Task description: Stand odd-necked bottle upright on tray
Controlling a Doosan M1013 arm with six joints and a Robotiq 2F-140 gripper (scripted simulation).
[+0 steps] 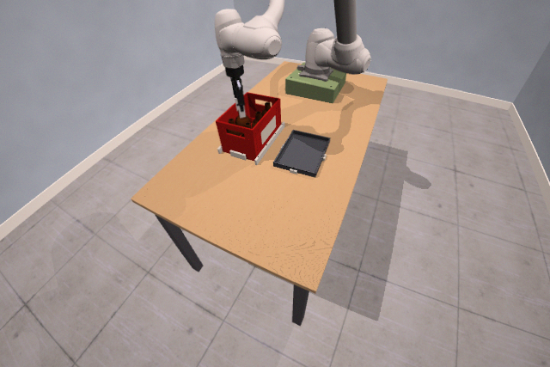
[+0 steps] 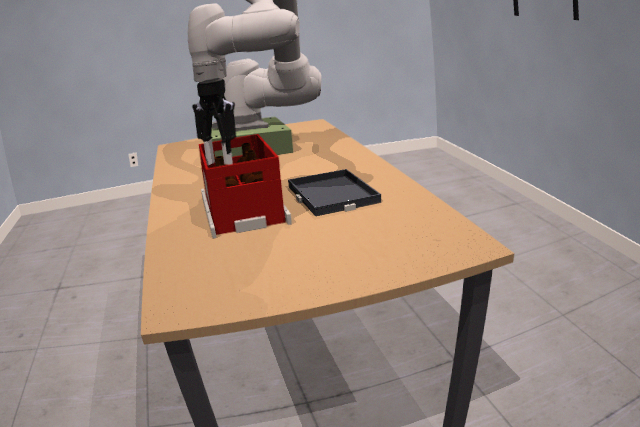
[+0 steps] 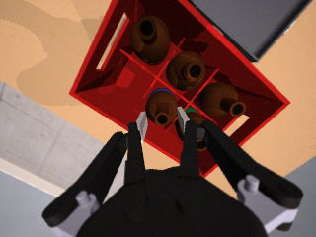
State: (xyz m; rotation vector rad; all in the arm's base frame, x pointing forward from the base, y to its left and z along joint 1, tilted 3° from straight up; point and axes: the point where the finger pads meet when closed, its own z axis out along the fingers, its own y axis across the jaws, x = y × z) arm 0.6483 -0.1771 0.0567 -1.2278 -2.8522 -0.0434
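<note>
Right now my hand is 5 cm to the right of the red crate and 9 cm above it. From my hand the other things lie so: dark grey tray: 1 cm ahead, 31 cm to the left, 16 cm below; glass bottle: 9 cm ahead, 9 cm below.
</note>
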